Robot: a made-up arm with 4 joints. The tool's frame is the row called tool. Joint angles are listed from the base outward.
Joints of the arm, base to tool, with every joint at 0 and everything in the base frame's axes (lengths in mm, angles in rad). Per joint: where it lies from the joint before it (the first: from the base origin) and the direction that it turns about. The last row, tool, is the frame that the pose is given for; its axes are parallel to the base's.
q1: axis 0 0 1 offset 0.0 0.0 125.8
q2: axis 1 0 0 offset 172.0 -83.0 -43.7
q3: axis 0 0 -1 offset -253.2 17.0 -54.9
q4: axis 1 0 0 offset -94.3 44.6 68.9
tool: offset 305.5 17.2 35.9
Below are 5 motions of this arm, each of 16 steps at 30 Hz.
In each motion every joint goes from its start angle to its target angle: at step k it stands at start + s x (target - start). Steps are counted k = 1, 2, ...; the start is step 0. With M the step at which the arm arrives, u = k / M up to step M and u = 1 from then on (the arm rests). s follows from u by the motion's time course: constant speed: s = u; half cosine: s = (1 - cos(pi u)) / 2; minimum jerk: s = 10 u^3 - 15 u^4 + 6 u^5.
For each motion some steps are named. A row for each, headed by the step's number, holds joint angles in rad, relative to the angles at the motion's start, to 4 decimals.
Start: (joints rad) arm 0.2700 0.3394 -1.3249 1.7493
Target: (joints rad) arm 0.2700 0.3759 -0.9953 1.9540
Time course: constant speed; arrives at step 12
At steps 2, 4, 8, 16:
2: 0.0000 0.0061 0.0549 0.0341
4: 0.0000 0.0122 0.1099 0.0682
8: 0.0000 0.0243 0.2197 0.1365
16: 0.0000 0.0365 0.3296 0.2047

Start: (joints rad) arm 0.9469 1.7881 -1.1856 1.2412
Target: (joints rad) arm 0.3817 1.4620 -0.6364 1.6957
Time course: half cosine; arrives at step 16
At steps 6, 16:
6: -0.1745 -0.1007 0.1695 0.1403
16: -0.5652 -0.3261 0.5492 0.4545

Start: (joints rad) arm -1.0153 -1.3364 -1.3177 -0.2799
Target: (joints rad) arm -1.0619 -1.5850 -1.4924 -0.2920
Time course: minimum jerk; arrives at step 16
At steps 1, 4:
1: -0.0001 -0.0006 -0.0004 0.0000
4: -0.0048 -0.0257 -0.0181 -0.0013

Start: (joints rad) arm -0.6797 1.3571 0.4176 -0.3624
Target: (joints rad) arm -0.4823 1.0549 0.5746 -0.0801
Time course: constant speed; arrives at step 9
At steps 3, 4, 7, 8, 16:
3: 0.0658 -0.1007 0.0523 0.0941
4: 0.0877 -0.1343 0.0698 0.1255
7: 0.1535 -0.2350 0.1221 0.2196
8: 0.1755 -0.2686 0.1396 0.2509
16: 0.1974 -0.3022 0.1570 0.2823

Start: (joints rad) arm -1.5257 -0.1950 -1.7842 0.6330
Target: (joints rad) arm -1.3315 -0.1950 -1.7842 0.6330
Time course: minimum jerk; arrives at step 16
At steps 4, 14, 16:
4: 0.0201 0.0000 0.0000 0.0000
14: 0.1911 0.0000 0.0000 0.0000
16: 0.1942 0.0000 0.0000 0.0000

